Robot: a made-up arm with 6 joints.
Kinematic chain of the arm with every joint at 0, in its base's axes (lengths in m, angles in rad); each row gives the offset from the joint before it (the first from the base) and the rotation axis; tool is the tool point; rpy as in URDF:
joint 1: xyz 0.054 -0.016 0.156 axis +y
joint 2: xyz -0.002 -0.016 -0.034 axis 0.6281 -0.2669 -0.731
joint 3: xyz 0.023 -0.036 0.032 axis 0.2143 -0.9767 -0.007
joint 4: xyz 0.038 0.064 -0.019 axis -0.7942 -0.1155 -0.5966
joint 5: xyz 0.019 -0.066 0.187 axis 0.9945 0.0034 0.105
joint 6: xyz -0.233 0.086 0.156 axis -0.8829 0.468 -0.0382
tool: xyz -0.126 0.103 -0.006 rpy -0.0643 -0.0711 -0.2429
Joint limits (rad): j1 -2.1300..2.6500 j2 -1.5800..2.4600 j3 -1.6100..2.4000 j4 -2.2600..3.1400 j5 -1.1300..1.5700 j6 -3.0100..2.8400
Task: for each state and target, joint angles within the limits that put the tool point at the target. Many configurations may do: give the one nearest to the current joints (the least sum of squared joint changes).
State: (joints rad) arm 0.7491 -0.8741 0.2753 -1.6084 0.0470 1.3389
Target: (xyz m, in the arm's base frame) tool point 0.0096 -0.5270 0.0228
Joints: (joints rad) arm 0.9405 0.1106 0.1315 -1.6261 0.7888 1.0229
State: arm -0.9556 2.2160 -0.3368 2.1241 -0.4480 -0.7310
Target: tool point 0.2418 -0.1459 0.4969
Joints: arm -0.9817 2.4558 -0.2492 1.9156 -0.9228 -0.6360
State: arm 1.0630 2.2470 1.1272 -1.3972 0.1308 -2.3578
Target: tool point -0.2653 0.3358 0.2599
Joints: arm 1.3999 2.1924 0.8415 -1.1085 0.1555 -2.3028
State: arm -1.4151 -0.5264 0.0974 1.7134 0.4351 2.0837
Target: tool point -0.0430 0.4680 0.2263
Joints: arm -1.4159 0.4302 0.1320 1.3797 0.4491 2.0515
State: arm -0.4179 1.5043 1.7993 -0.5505 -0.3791 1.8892
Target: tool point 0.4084 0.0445 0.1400
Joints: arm -0.5110 1.7191 2.3501 -0.5715 -0.5364 1.8912
